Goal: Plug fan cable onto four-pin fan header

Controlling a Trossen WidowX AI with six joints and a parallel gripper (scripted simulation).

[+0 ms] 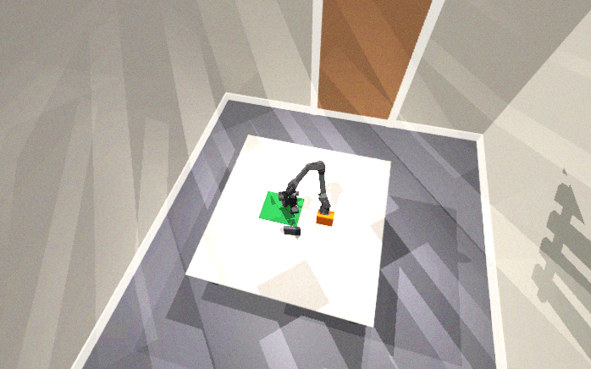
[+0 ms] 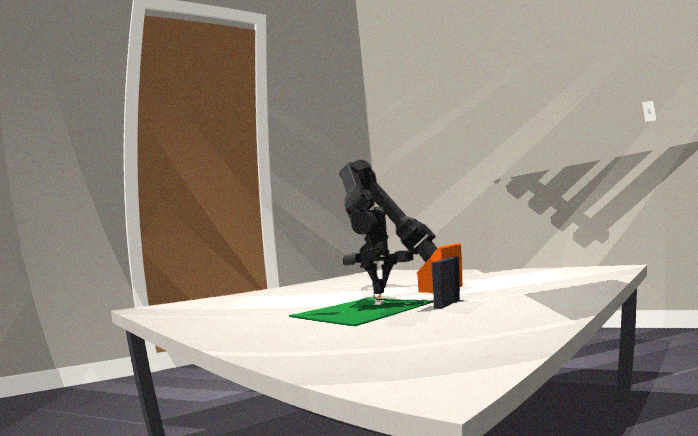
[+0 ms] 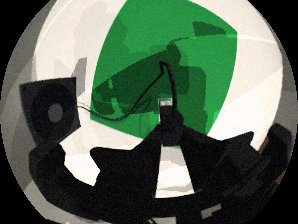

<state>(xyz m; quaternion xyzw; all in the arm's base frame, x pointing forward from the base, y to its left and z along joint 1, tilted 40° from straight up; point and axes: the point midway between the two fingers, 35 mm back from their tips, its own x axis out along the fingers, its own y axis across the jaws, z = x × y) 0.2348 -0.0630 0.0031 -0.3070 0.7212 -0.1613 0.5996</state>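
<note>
Right now the pale header is 10 mm ahead of my gripper tip and 40 mm below it. The rest, counted from my gripper tip: fan 10 mm behind, 190 mm to the left, 20 mm above; green board 90 mm ahead, 60 mm below; dark plug 10 mm ahead, 10 mm above.
</note>
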